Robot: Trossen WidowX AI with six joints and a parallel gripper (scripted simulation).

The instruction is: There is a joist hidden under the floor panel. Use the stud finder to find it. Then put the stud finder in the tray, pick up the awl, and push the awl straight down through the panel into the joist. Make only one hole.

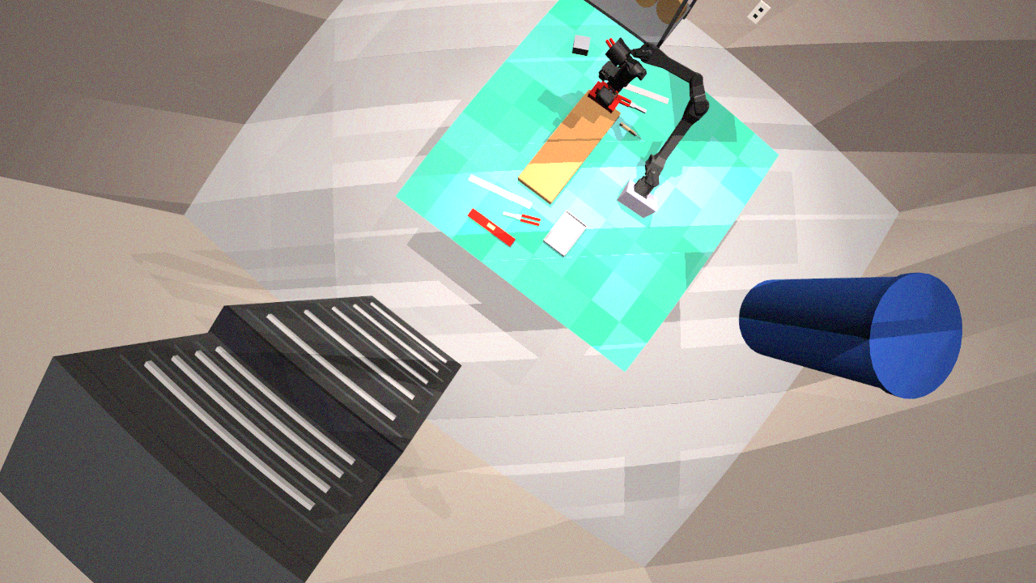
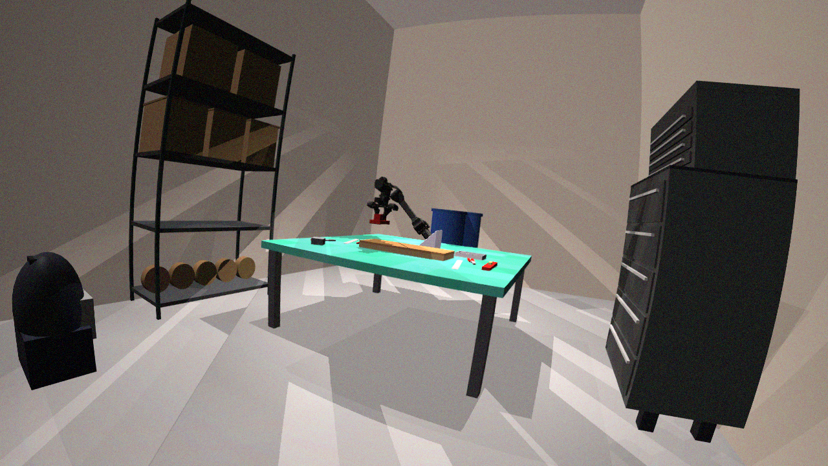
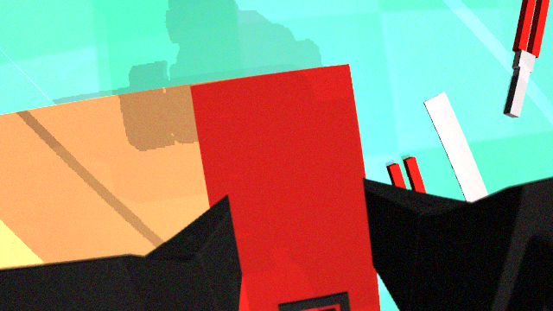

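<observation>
Right now the red stud finder is 20 mm behind my gripper tip and 20 mm above it. Round my gripper tip: awl (190 mm behind, 20 mm to the right, 160 mm below); then grey block (210 mm ahead, 280 mm to the right, 150 mm below); then white tray (140 mm behind, 540 mm to the left, 150 mm below).
</observation>
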